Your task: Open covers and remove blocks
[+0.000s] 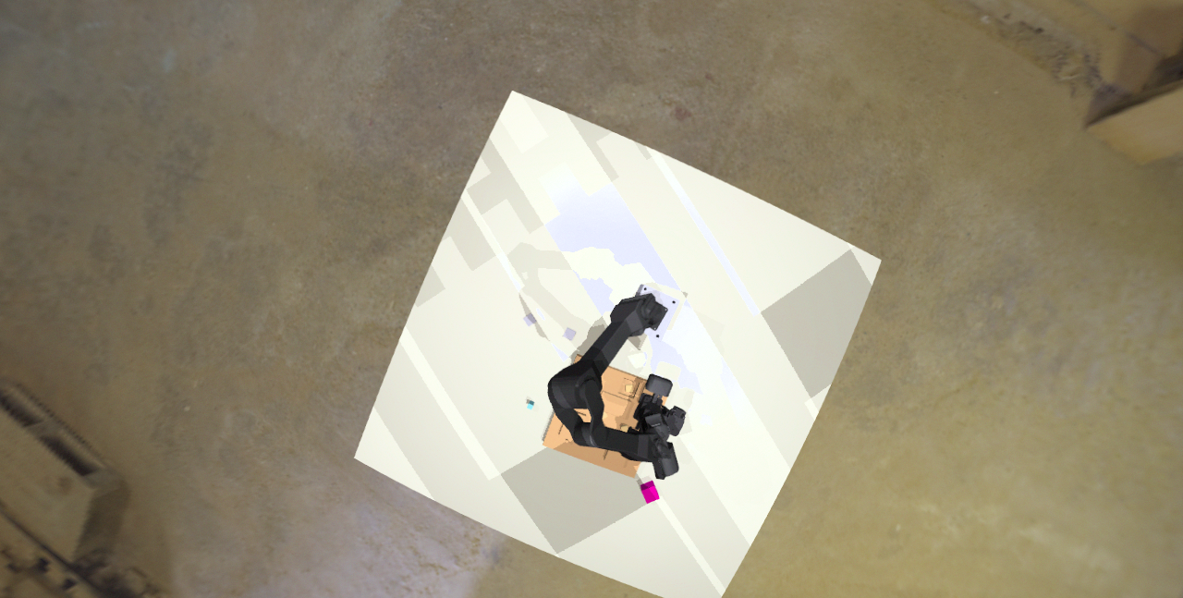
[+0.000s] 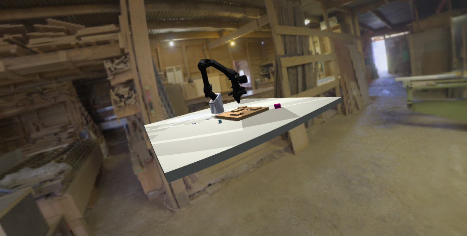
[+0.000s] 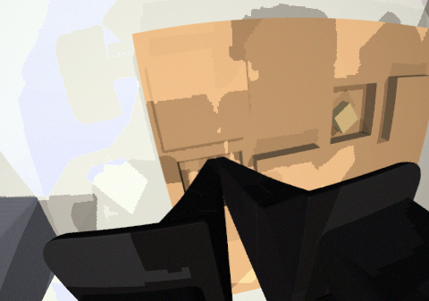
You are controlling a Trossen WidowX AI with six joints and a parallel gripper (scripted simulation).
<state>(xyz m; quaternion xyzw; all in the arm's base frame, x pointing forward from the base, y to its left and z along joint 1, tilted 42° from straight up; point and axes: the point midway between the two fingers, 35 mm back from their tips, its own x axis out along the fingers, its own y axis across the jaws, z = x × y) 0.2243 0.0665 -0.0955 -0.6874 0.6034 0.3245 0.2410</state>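
The tan wooden puzzle board lies 100 mm ahead of my gripper tip, 50 mm to the right of it and 50 mm below it. Round my gripper tip: teal block: 270 mm to the right, 200 mm ahead, 60 mm below; magenta block: 260 mm ahead, 180 mm to the left, 50 mm below.
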